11 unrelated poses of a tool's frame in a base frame.
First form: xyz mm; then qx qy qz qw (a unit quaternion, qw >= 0).
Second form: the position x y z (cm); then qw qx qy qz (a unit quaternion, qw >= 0). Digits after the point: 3 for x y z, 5 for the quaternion.
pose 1, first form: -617.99 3.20 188.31 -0.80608 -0.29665 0.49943 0.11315
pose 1, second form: -61.799 0.320 18.831 0.11315 -0.80608 -0.29665 0.49943
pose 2, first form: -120.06 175.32 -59.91 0.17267 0.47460 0.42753 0.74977
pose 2, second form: -12.006 17.532 -5.991 0.74977 0.17267 0.47460 0.42753
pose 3, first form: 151.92 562.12 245.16 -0.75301 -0.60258 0.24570 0.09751
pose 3, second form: 15.192 56.212 24.516 0.09751 -0.75301 -0.60258 0.24570
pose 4, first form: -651.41 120.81 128.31 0.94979 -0.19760 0.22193 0.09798
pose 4, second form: -65.141 12.081 12.831 0.09798 0.94979 -0.19760 0.22193
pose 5, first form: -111.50 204.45 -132.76 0.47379 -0.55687 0.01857 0.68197
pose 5, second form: -11.150 20.445 -13.276 0.68197 0.47379 -0.55687 0.01857
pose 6, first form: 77.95 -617.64 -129.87 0.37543 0.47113 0.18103 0.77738
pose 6, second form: 7.795 -61.764 -12.987 0.77738 0.37543 0.47113 0.18103
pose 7, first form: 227.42 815.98 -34.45 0.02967 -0.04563 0.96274 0.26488
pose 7, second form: 22.742 81.598 -3.445 0.26488 0.02967 -0.04563 0.96274
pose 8, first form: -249.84 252.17 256.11 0.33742 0.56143 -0.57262 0.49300
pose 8, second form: -24.984 25.217 25.611 0.49300 0.33742 0.56143 -0.57262
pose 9, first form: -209.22 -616.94 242.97 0.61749 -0.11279 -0.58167 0.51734
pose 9, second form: -20.922 -61.694 24.297 0.51734 0.61749 -0.11279 -0.58167
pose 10, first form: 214.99 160.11 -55.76 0.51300 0.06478 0.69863 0.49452
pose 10, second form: 21.499 16.011 -5.576 0.49452 0.51300 0.06478 0.69863
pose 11, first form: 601.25 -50.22 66.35 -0.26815 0.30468 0.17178 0.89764
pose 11, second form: 60.125 -5.022 6.635 0.89764 -0.26815 0.30468 0.17178
